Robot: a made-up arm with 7 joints.
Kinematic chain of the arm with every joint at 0, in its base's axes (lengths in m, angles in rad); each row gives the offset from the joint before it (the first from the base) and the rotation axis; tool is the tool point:
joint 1: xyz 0 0.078 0 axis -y
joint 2: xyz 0 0.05 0 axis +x
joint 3: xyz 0 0 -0.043 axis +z
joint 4: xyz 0 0 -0.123 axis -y
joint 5: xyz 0 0 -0.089 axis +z
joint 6: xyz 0 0 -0.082 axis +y
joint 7: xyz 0 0 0 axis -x
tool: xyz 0 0 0
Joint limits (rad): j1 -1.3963..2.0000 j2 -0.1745..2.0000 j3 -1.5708..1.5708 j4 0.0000..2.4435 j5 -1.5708..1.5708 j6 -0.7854..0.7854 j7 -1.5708..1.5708
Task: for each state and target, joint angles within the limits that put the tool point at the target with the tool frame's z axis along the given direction. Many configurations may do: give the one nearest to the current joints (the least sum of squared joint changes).
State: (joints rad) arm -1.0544 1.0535 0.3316 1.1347 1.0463 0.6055 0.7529
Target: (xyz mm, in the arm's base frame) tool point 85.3 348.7 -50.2 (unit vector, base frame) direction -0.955 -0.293 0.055
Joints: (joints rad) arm -0.6437 0.9359 0.9576 1.5407 1.0348 0.2175 0.2506
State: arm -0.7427 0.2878 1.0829 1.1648 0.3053 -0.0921 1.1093
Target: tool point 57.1 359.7 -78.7 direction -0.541 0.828 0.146
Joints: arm -1.0268 0.9597 0.9641 1.4589 1.1343 -0.0921 1.5708
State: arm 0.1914 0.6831 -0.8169 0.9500 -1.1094 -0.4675 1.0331
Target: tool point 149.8 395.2 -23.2 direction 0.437 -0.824 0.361
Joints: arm 0.6131 1.4320 -0.5517 0.8475 -1.4039 -0.4407 1.3979
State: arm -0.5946 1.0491 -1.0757 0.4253 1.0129 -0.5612 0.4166
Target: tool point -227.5 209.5 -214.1 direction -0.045 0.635 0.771
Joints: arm -0.9541 0.5215 -1.0944 0.5815 1.1056 -0.7854 0.6439
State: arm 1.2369 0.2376 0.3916 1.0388 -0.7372 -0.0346 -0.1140
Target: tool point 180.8 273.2 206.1 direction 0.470 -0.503 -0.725
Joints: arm 1.9863 0.3823 0.3483 0.8025 -0.7813 -0.3990 -0.6279
